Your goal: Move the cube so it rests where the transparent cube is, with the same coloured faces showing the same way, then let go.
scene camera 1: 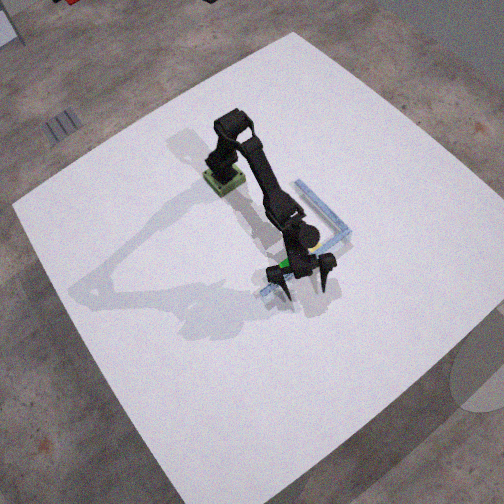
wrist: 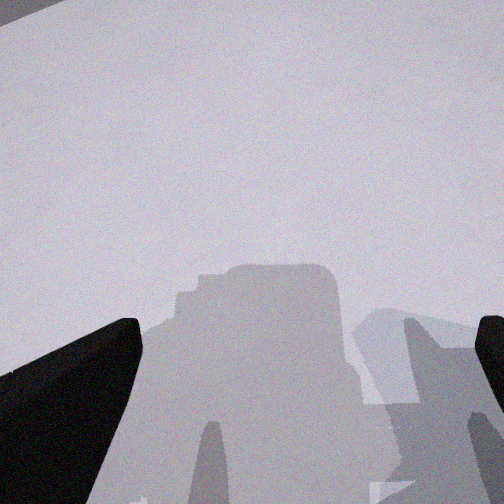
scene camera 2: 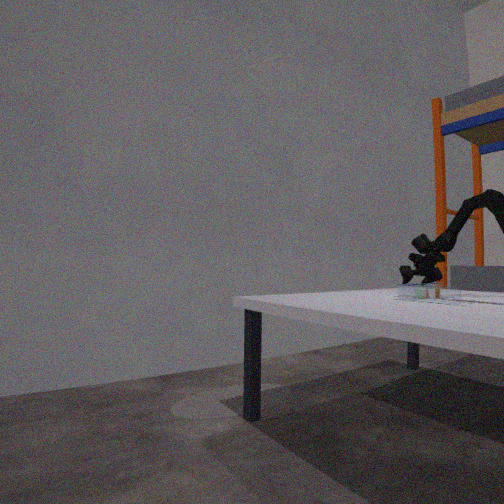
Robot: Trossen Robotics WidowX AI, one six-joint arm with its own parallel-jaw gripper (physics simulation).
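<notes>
My gripper (scene camera 1: 305,283) is open, its two dark fingers spread wide above the white table and pointing down. A bit of green and yellow, the cube (scene camera 1: 288,261), shows just behind the wrist, mostly hidden by the arm. A pale bluish patch (scene camera 1: 268,291), perhaps the transparent cube, lies by the left fingertip. In the wrist view both fingers (wrist: 290,400) frame only bare table and shadows; no cube is between them. In scene camera 2 the gripper (scene camera 2: 420,272) hangs over small pale objects (scene camera 2: 418,294).
A light blue L-shaped bracket (scene camera 1: 330,215) lies on the table just behind the gripper. The arm's green base (scene camera 1: 223,180) stands toward the table's back. An orange and blue shelf frame (scene camera 2: 470,150) stands beyond the table.
</notes>
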